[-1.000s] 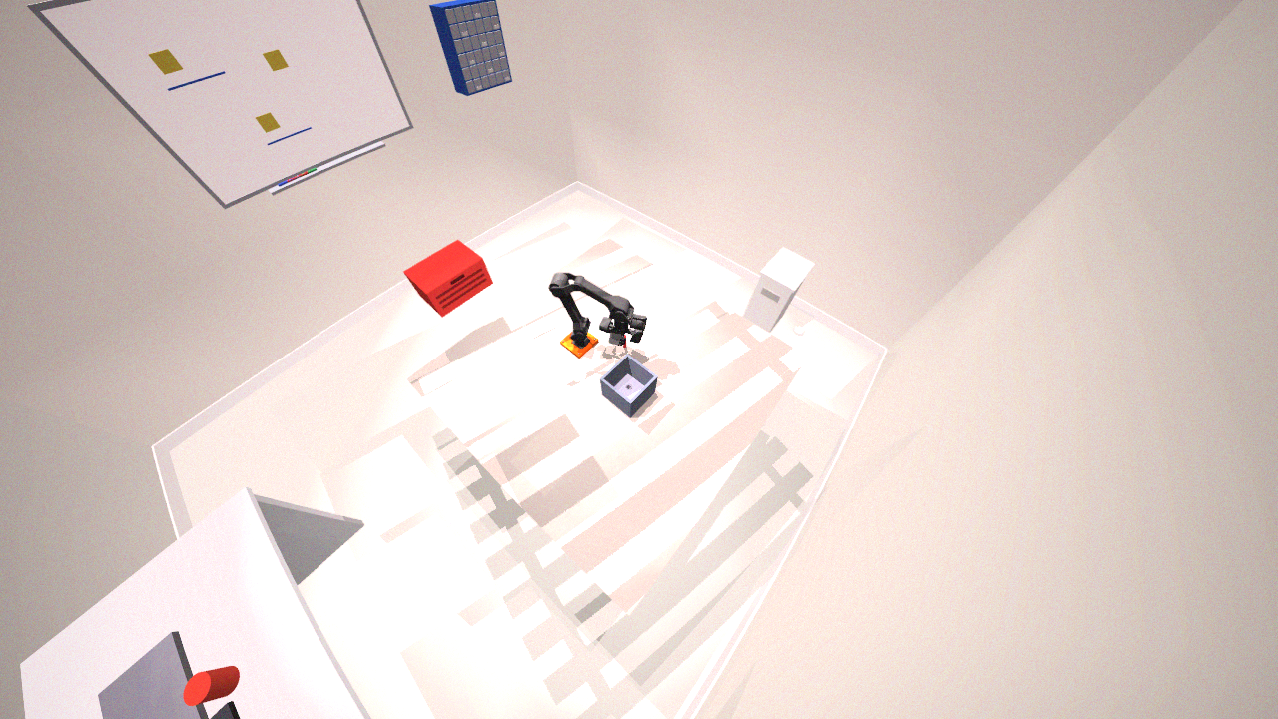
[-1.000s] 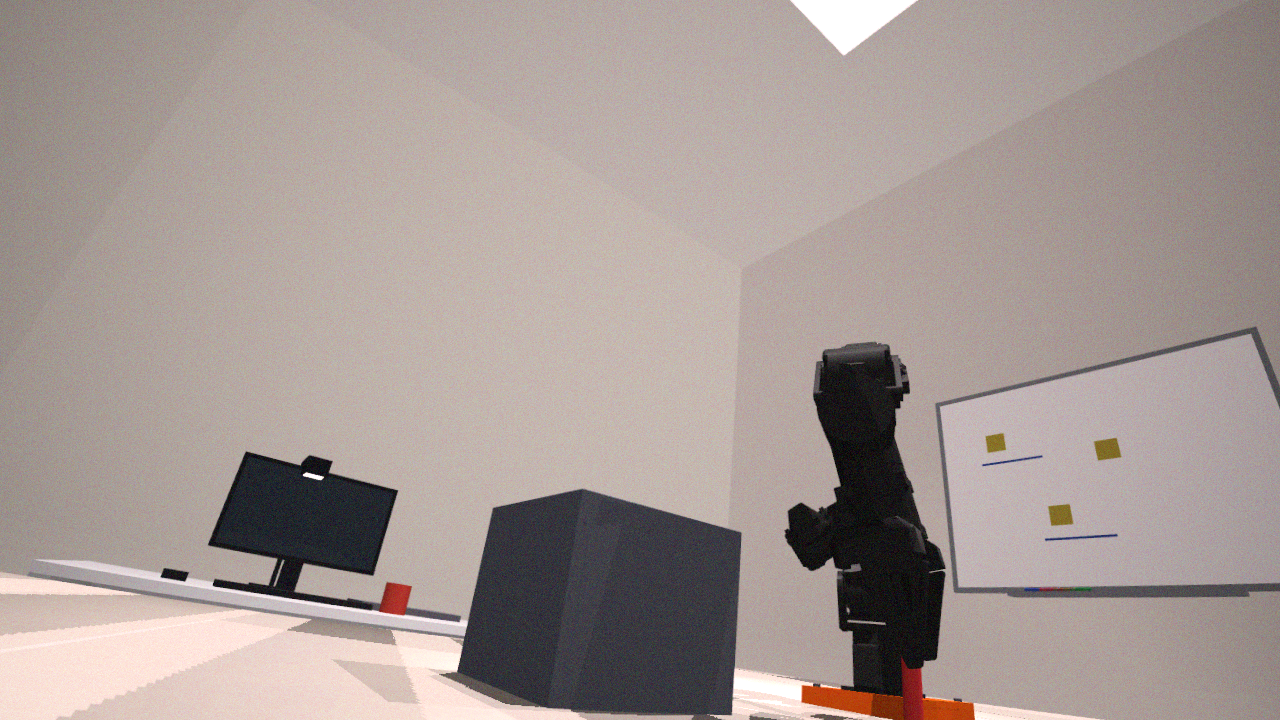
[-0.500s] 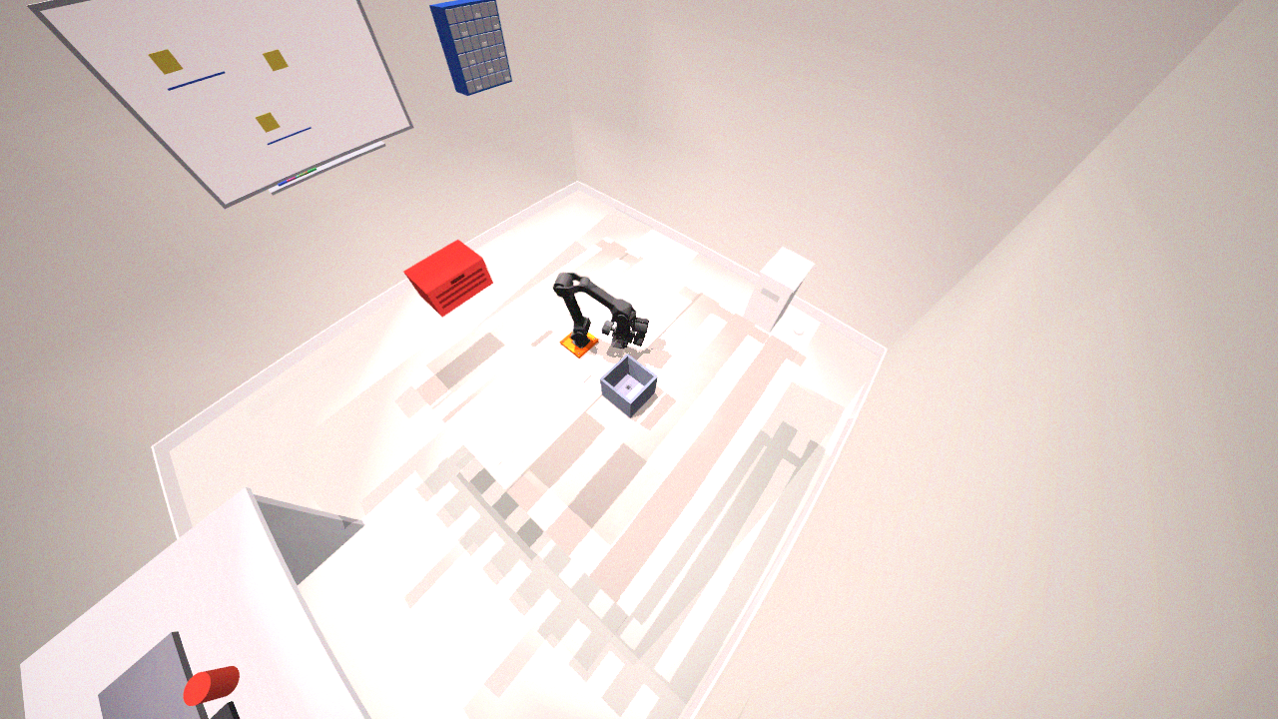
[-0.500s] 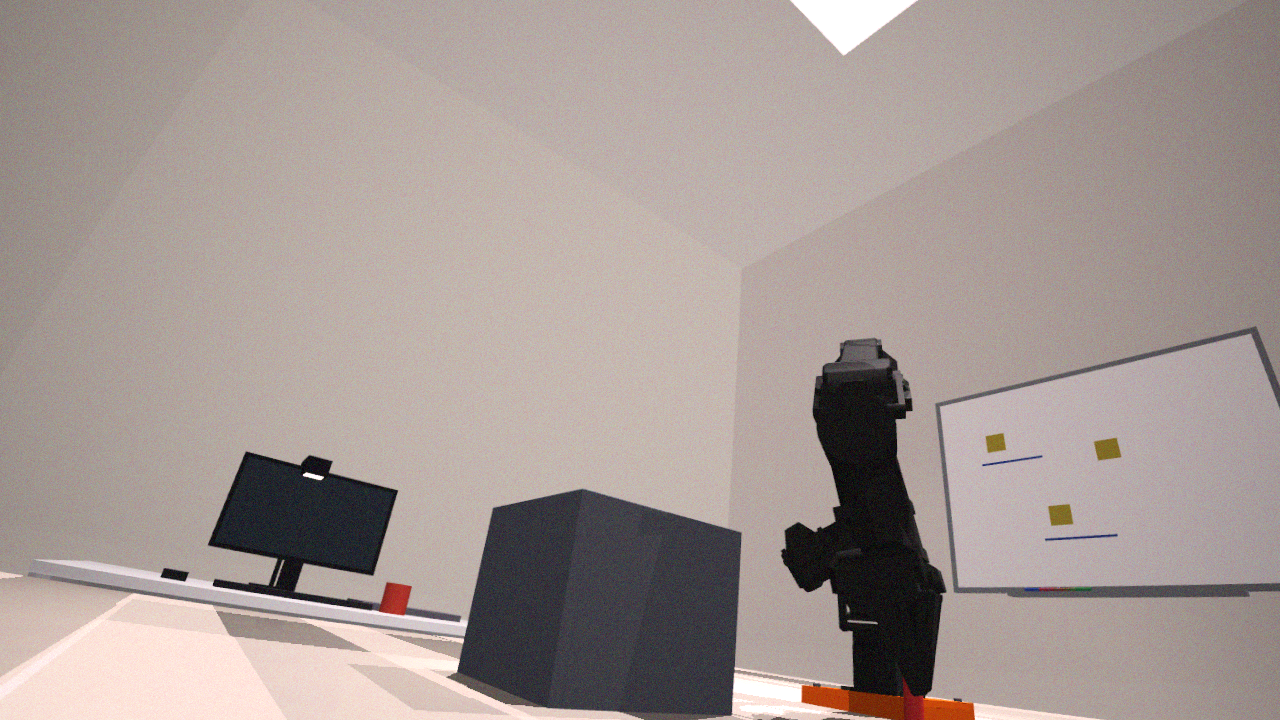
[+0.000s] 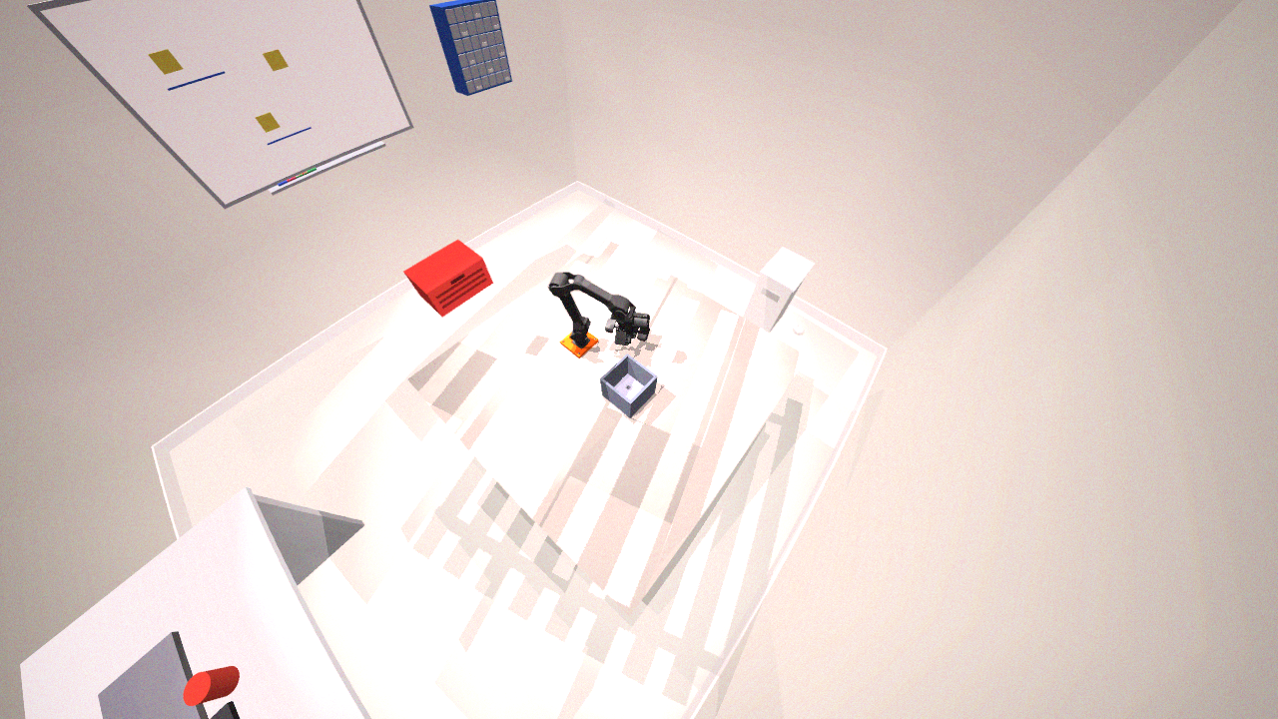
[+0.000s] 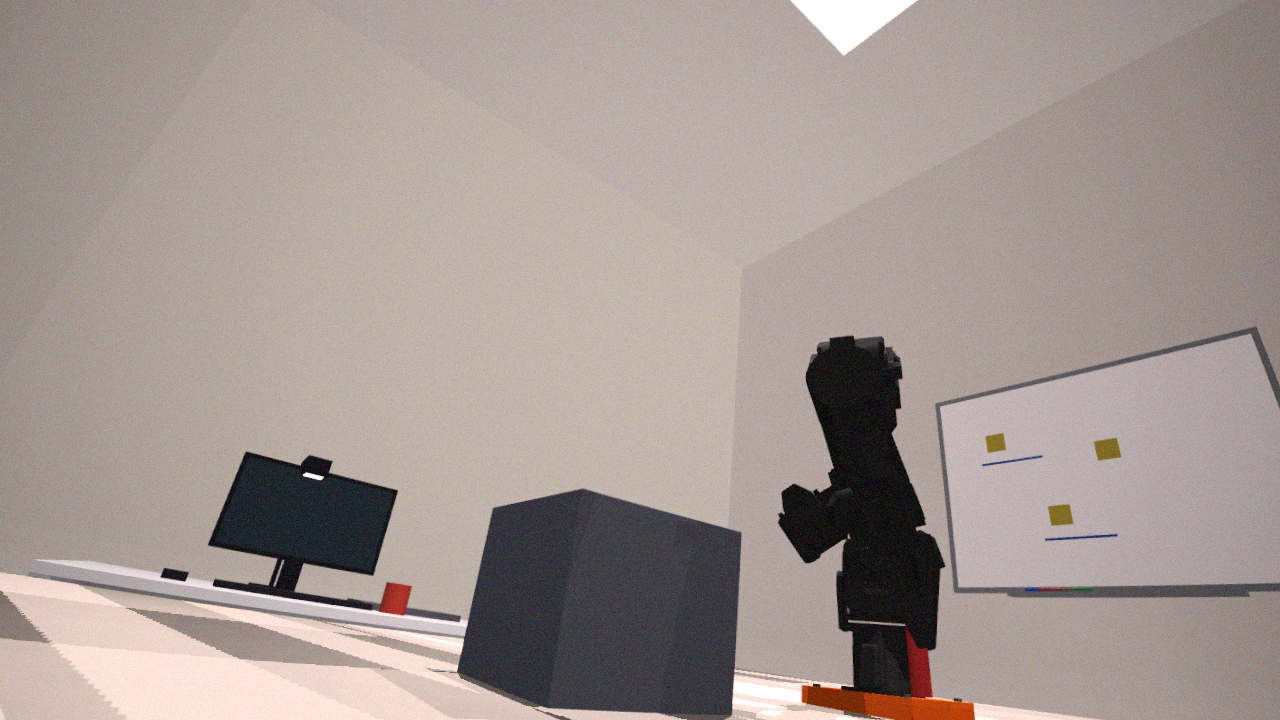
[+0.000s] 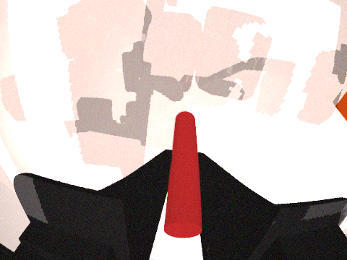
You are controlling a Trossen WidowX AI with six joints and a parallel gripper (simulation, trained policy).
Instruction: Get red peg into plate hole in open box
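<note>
My gripper tip is now 15 cm short of the plate, 20 cm to the left of it and 2 cm above it. From my gripper tip the other things lie so: red peg (1 cm to the right, 1 cm above).
</note>
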